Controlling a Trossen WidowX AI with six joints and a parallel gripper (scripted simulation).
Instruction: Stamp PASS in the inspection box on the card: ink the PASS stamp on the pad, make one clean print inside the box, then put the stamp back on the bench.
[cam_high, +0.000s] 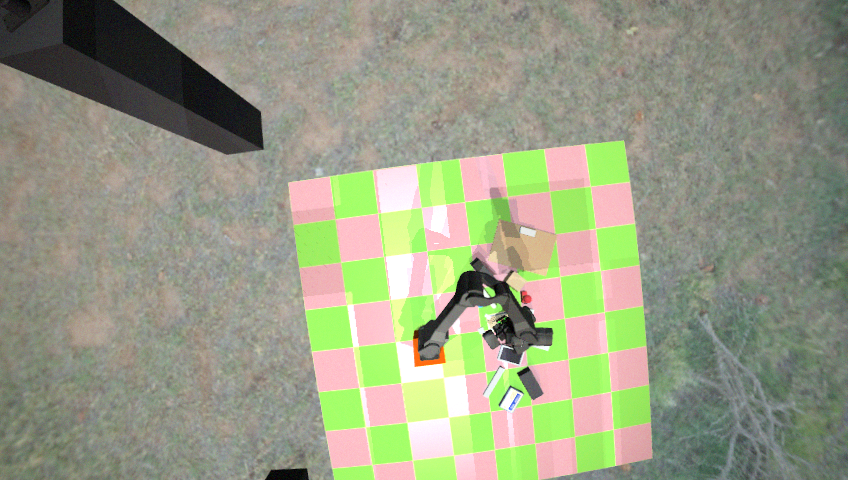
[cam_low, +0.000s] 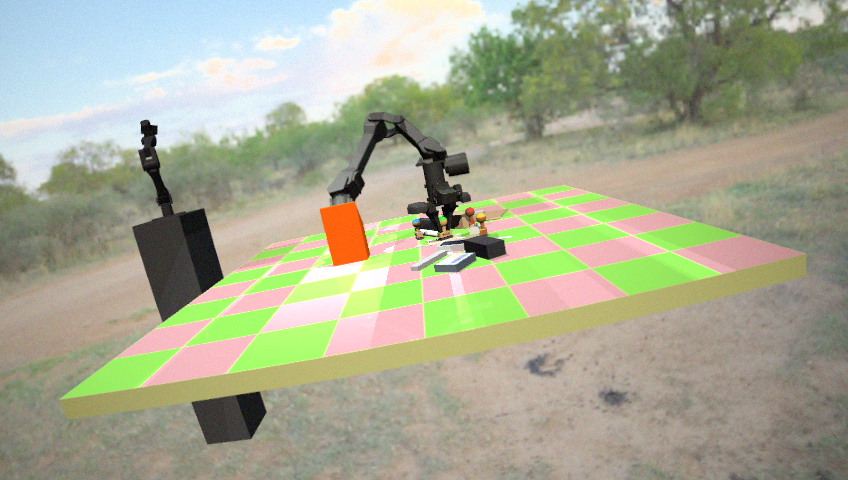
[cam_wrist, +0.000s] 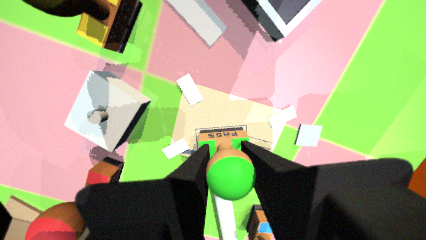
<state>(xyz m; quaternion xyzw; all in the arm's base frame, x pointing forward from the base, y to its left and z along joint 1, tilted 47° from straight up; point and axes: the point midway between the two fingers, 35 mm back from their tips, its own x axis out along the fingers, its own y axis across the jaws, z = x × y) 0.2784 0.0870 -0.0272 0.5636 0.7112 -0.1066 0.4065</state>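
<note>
Right now my gripper tip is 30 mm above the inspection card and 10 mm to the left of it. The rest, counted from my gripper tip: blue-knobbed stamp (80 mm to the left, 80 mm behind); then red-knobbed stamp (90 mm ahead, 80 mm to the left); then bolt (70 mm to the left, 20 mm below, 10 mm ahead).
</note>
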